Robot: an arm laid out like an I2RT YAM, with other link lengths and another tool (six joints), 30 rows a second.
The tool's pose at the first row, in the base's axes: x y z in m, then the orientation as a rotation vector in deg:
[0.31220 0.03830 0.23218 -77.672 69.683 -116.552]
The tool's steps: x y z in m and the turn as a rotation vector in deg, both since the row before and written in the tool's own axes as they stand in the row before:
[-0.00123 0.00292 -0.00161 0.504 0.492 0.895]
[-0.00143 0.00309 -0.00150 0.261 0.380 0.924]
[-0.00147 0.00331 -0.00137 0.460 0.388 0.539]
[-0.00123 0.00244 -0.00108 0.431 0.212 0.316]
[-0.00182 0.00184 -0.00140 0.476 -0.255 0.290]
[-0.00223 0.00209 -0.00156 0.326 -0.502 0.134]
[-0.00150 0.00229 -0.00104 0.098 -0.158 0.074]
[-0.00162 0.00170 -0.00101 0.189 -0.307 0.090]
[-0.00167 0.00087 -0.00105 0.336 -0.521 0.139]
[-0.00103 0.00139 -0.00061 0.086 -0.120 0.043]
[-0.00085 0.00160 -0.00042 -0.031 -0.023 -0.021]
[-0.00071 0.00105 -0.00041 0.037 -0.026 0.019]
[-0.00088 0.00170 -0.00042 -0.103 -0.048 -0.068]
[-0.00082 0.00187 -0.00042 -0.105 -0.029 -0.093]
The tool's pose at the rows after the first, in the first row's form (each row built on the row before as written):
[0.31095 0.03833 0.22885 -76.237 69.692 -116.560]
[0.30993 0.03839 0.22527 -74.988 69.943 -116.354]
[0.30907 0.03835 0.22149 -73.975 69.801 -116.487]
[0.30848 0.03847 0.21861 -73.320 69.521 -116.606]
[0.30796 0.03948 0.21589 -73.073 68.970 -116.349]
[0.30748 0.04073 0.21273 -73.242 68.419 -115.932]
[0.30710 0.04111 0.20985 -73.270 68.264 -115.777]
[0.30684 0.04187 0.20742 -73.369 67.943 -115.512]
[0.30661 0.04311 0.20567 -73.540 67.376 -115.077]
[0.30645 0.04342 0.20387 -73.566 67.240 -114.972]
[0.30637 0.04341 0.20201 -73.618 67.256 -114.956]
[0.30627 0.04357 0.20069 -73.607 67.210 -114.933]
[0.30620 0.04353 0.19873 -73.755 67.278 -114.905]
[0.30609 0.04335 0.19666 -73.908 67.346 -114.910]

